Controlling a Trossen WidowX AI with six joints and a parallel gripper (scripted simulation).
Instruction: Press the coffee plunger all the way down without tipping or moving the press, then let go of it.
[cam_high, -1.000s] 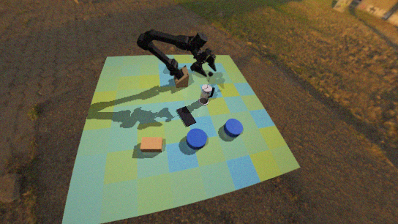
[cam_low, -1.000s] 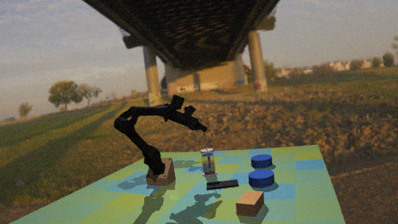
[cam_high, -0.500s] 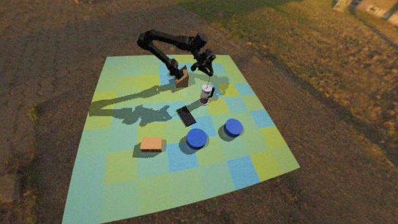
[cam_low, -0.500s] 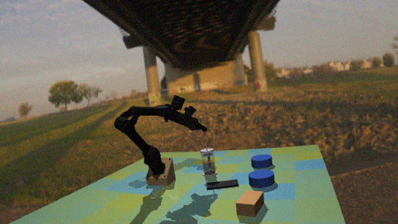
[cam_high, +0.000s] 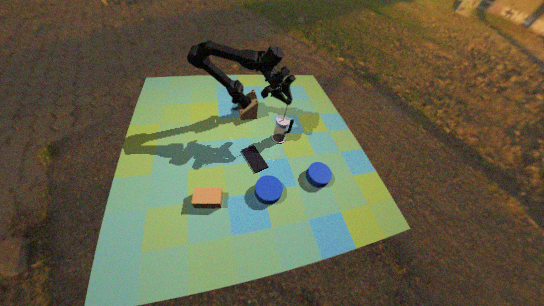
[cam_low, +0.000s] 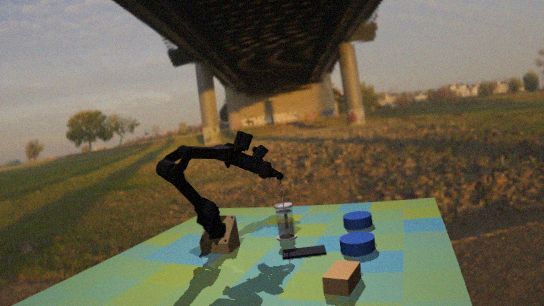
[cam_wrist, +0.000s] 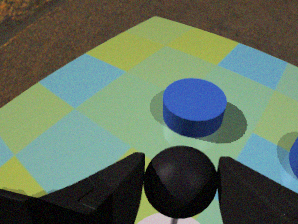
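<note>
Now: the coffee press 13 cm below my gripper tip, 1 cm to the left of it and 1 cm behind it.
</note>
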